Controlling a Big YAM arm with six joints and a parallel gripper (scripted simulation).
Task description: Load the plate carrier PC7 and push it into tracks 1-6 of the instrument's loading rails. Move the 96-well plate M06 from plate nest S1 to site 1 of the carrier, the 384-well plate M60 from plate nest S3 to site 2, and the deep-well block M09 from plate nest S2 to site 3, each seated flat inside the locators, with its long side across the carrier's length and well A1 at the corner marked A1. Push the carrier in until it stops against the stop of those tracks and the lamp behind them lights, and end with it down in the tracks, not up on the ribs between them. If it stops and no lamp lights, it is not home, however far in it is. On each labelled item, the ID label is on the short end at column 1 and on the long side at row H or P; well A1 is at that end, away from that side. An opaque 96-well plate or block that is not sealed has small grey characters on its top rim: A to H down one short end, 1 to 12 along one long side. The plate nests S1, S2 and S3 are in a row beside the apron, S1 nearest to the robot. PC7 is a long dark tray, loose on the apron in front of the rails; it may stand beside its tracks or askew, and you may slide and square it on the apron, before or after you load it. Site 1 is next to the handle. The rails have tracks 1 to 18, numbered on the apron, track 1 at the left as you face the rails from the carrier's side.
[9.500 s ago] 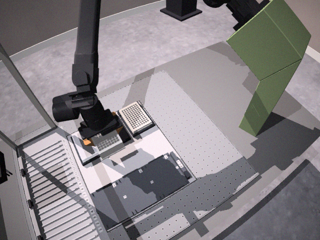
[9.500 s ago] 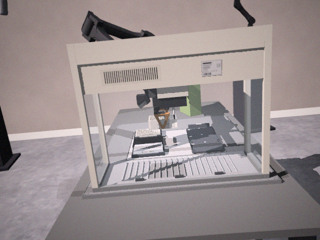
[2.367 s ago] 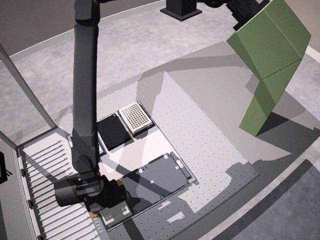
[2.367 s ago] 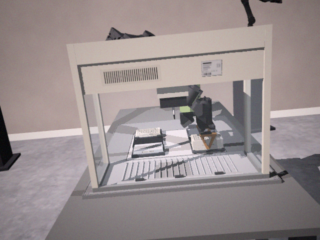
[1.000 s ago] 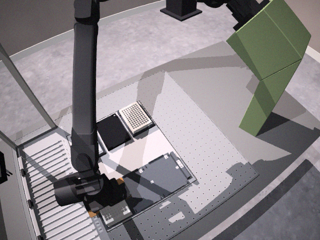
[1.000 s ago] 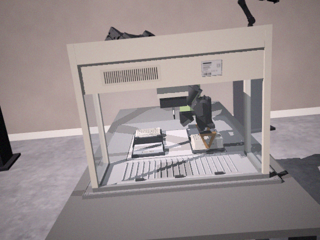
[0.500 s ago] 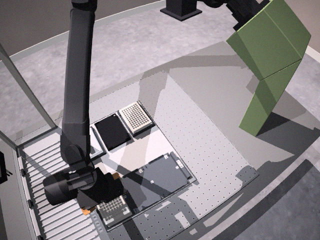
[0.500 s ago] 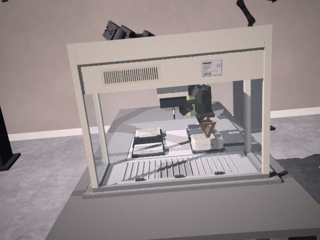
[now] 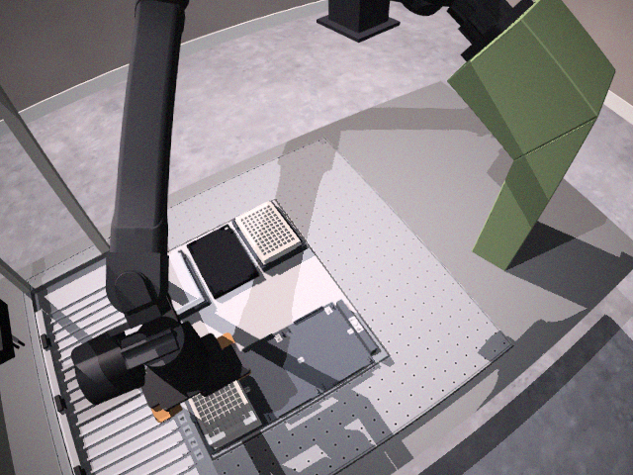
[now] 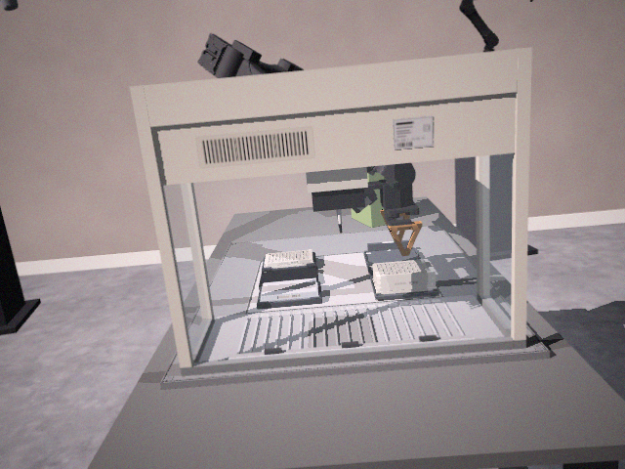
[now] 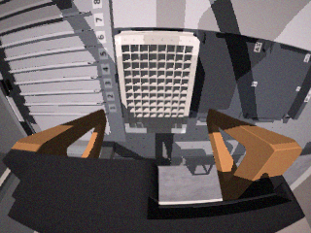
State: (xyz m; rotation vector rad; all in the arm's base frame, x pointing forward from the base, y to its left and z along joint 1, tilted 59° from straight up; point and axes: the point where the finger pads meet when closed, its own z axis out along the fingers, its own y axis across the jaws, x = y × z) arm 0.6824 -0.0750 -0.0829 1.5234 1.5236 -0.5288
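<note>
Right now my hand is 25 cm to the left of the dark nest S3, 10 cm above it and 5 cm past it. The rest, counted from my hand: nest S2: 24 cm to the right, 16 cm behind, 10 cm below; dark nest S1: 27 cm behind, 22 cm to the right, 10 cm below; dark carrier PC7: 10 cm behind, 9 cm below, 2 cm to the left.
</note>
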